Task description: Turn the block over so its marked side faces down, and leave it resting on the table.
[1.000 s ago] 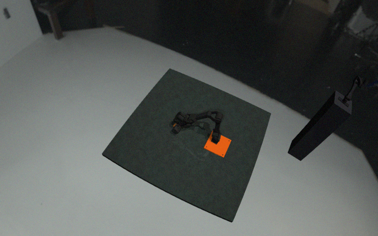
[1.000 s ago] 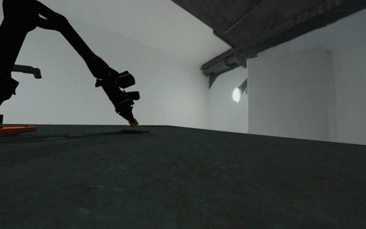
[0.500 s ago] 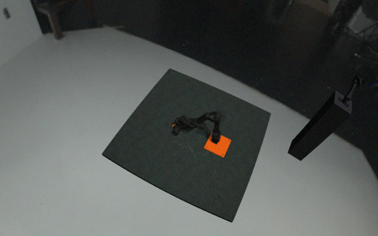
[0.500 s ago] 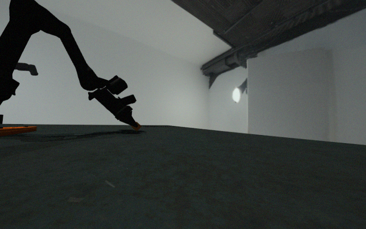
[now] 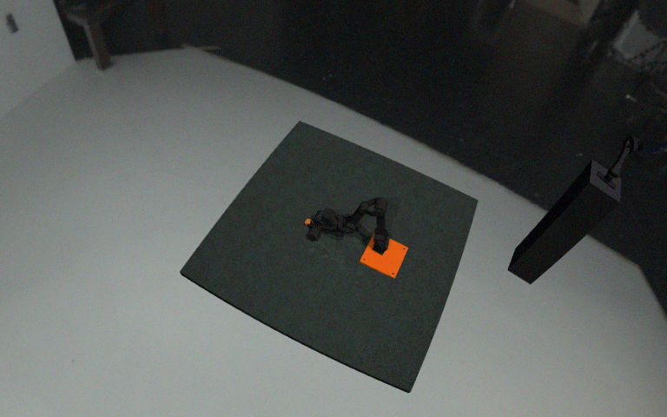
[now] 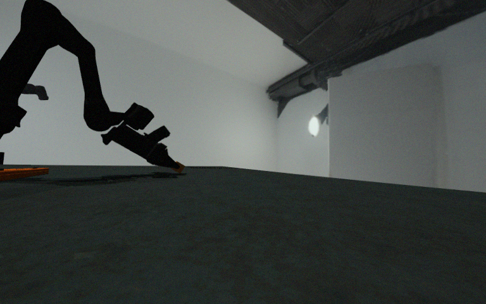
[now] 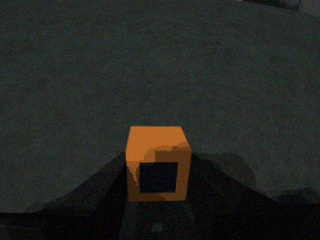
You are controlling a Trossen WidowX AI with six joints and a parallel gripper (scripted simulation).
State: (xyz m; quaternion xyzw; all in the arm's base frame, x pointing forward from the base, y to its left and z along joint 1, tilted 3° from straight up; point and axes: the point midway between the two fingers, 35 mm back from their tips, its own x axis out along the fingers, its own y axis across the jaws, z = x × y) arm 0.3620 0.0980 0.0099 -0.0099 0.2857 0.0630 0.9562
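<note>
Right now the block is 1 cm behind my gripper tip.
</note>
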